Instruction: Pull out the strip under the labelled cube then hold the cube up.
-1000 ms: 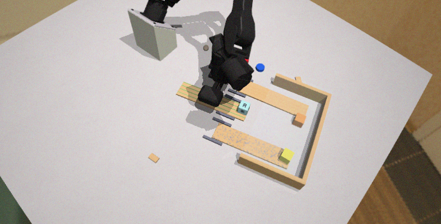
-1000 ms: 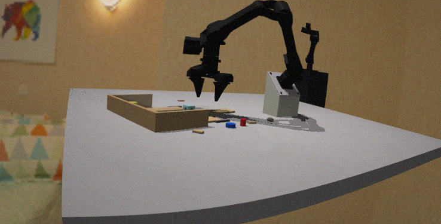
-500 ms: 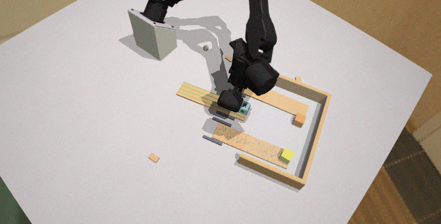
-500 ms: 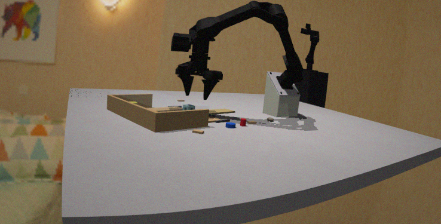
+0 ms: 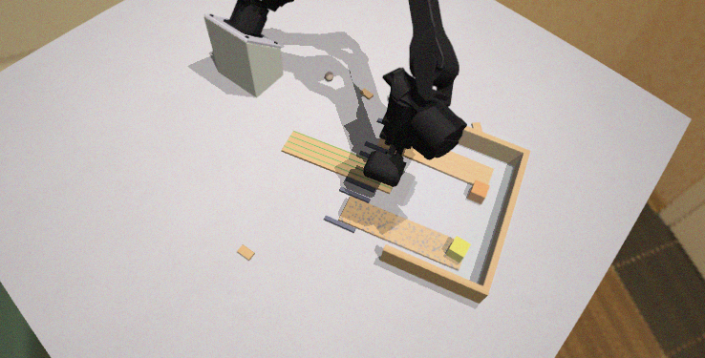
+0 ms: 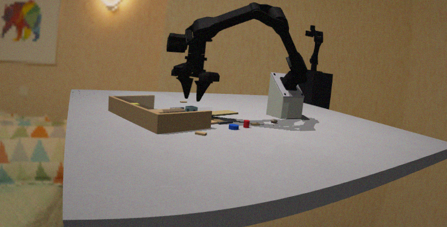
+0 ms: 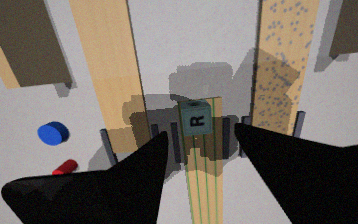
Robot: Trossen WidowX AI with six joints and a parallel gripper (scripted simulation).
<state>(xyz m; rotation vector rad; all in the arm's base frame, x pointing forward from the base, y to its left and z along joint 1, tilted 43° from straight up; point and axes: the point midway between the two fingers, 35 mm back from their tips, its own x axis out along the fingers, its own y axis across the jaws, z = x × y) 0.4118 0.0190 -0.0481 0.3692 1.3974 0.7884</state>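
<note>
My gripper tip is now 40 mm above the teal cube marked r. Also, from my gripper tip: blue disc (180 mm to the left, 60 mm behind, 50 mm below); green-striped strip (100 mm behind, 60 mm below, 40 mm to the right); red cylinder (170 mm to the left, 110 mm behind, 50 mm below).
</note>
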